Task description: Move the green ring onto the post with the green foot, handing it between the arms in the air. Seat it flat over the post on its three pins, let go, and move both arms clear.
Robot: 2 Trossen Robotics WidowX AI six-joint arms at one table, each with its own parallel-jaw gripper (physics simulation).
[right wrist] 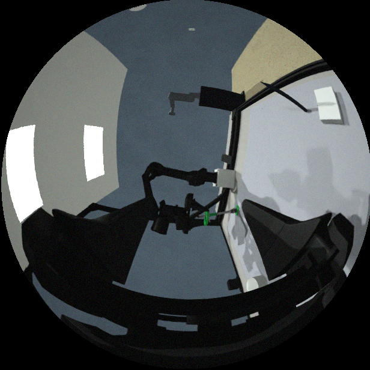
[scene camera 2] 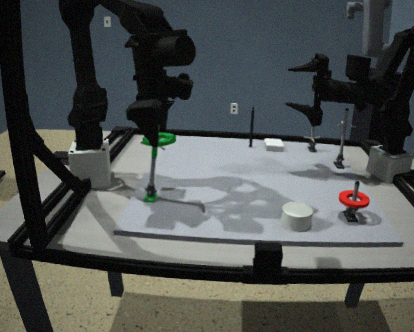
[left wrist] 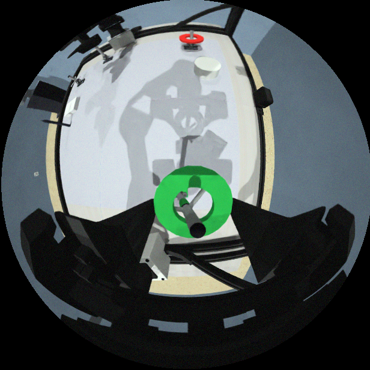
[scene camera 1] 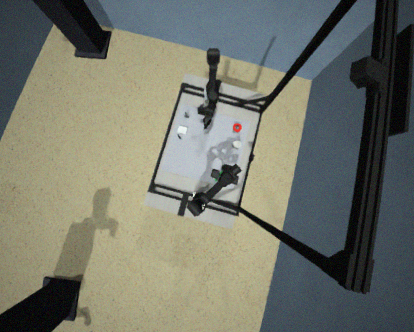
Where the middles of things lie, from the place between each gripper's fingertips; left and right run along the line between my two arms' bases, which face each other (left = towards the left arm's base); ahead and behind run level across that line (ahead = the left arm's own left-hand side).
Now: right hand 180 mm past the green ring [left wrist: 187, 176], 320 mm to the right of it and 90 mm above it.
My left gripper is now right at the green ring.
